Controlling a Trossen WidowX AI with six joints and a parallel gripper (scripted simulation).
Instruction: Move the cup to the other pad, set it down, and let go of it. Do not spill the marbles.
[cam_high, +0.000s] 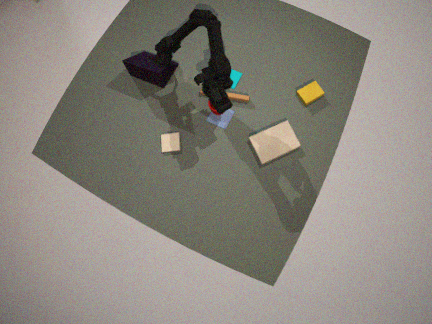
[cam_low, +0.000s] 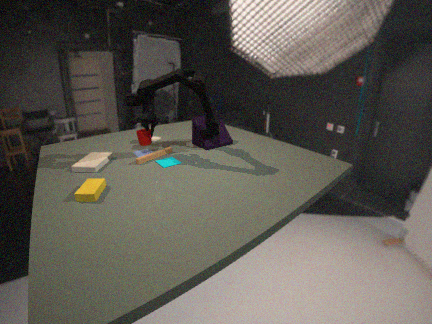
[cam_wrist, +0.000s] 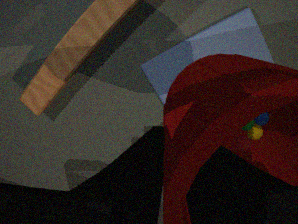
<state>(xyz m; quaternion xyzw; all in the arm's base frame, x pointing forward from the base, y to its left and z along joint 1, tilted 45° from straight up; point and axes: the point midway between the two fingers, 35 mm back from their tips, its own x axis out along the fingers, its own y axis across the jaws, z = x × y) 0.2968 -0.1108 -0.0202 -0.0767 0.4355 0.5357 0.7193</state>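
Now: gripper tip 160 mm to the right of the cyan pad, 90 mm above it and 10 mm past it. Also, from my gripper tip: pale blue pad: 90 mm below, 30 mm to the right, 30 mm ahead; red cup: 30 mm ahead, 20 mm to the right; wooden bar: 80 mm below, 70 mm to the left, 10 mm ahead.
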